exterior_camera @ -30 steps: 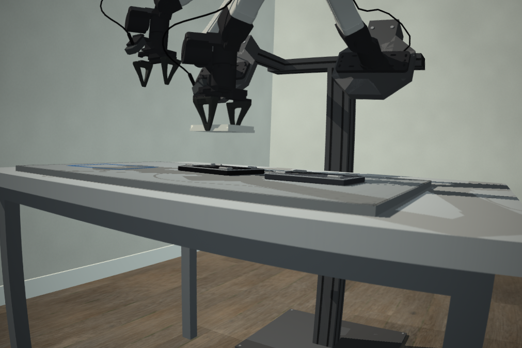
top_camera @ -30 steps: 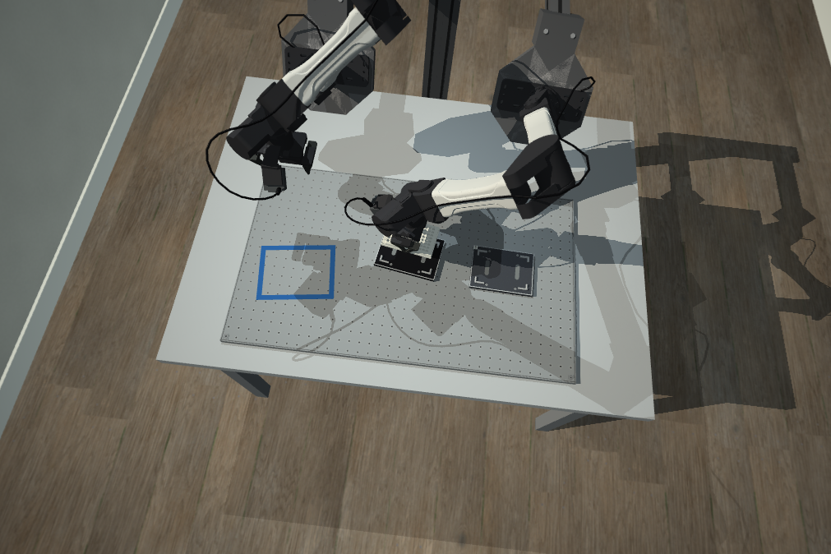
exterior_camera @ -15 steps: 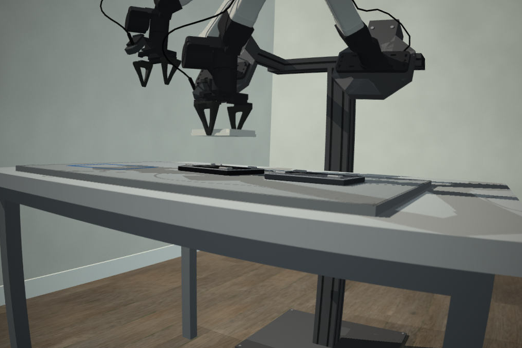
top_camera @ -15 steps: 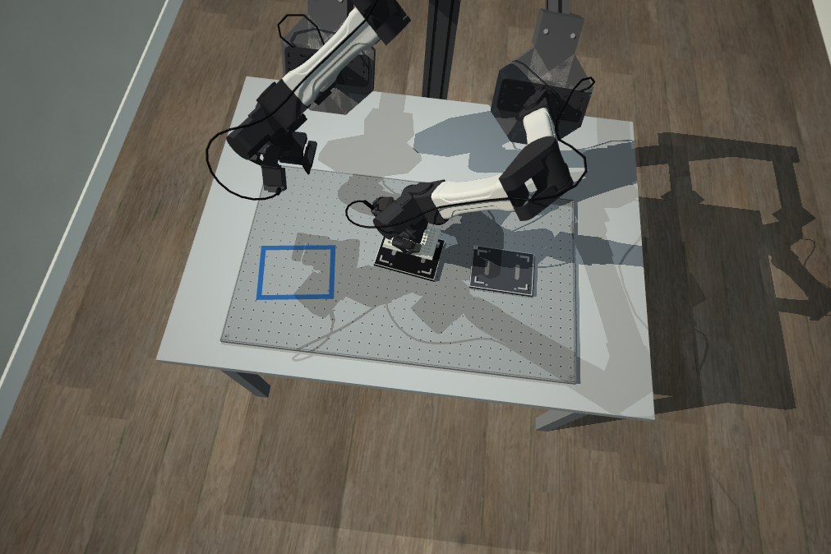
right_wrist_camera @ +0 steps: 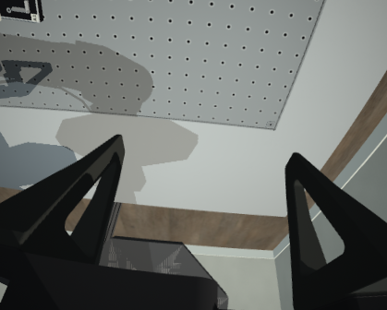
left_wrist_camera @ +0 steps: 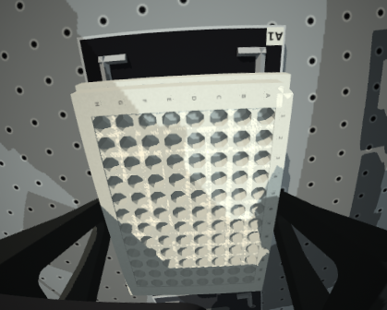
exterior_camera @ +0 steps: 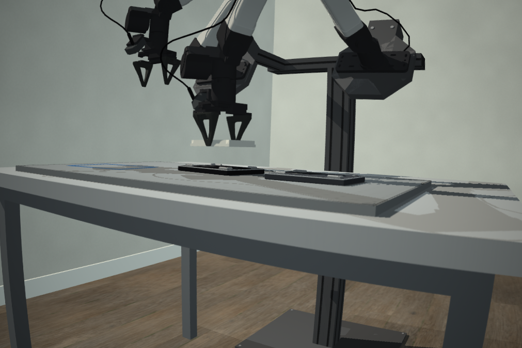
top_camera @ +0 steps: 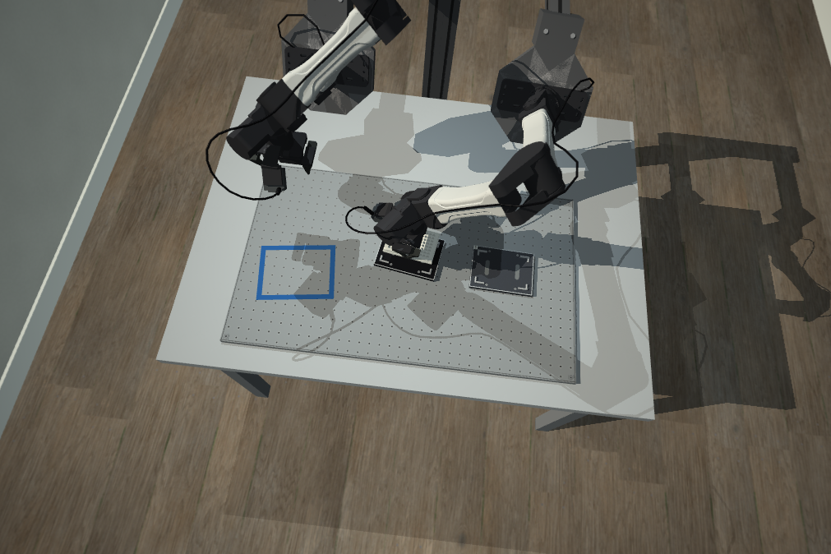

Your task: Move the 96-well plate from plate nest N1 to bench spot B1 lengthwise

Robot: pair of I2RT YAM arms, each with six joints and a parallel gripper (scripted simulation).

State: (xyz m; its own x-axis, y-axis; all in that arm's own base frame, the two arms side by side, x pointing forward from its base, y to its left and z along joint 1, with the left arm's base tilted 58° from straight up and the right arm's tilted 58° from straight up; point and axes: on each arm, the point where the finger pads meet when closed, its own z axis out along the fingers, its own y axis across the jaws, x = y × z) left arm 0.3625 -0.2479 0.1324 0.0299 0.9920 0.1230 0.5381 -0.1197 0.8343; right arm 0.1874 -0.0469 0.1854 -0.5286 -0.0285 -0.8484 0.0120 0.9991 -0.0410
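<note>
Now: left hand 60 mm above the black nest. The rest, counted from my left hand: grey nest N1: 10 mm ahead, 240 mm to the left, 60 mm below; white 96-well plate: right at my left hand.
</note>
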